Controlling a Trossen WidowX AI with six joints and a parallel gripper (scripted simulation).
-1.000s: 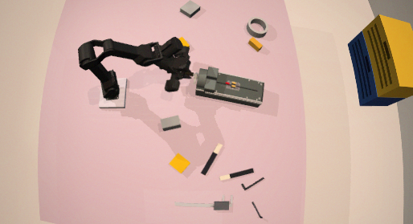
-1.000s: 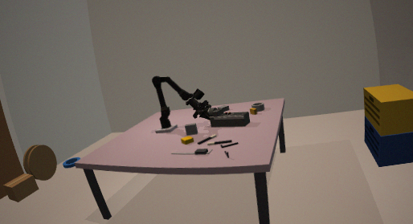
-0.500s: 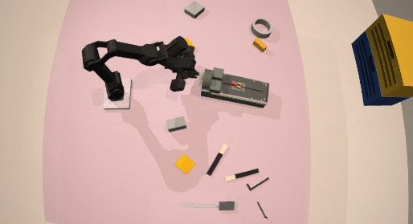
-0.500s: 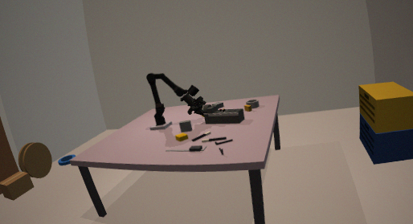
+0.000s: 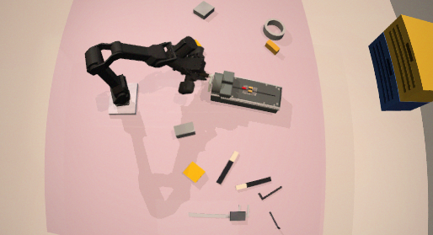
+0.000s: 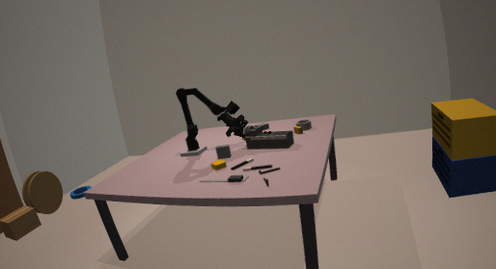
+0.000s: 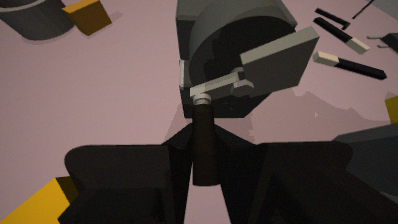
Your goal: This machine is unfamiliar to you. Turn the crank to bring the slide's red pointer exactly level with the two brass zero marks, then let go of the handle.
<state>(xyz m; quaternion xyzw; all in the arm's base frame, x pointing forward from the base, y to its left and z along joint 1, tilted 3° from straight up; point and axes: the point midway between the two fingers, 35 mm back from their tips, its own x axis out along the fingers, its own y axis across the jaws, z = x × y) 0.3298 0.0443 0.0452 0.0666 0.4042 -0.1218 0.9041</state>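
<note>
The red pointer is 130 mm ahead of my gripper tip, 60 mm to the right of it and 30 mm above it. Also, from my gripper tip: orange block: 290 mm ahead, 140 mm to the left, 30 mm below; then dark crank handle: 20 mm behind, 20 mm above.
</note>
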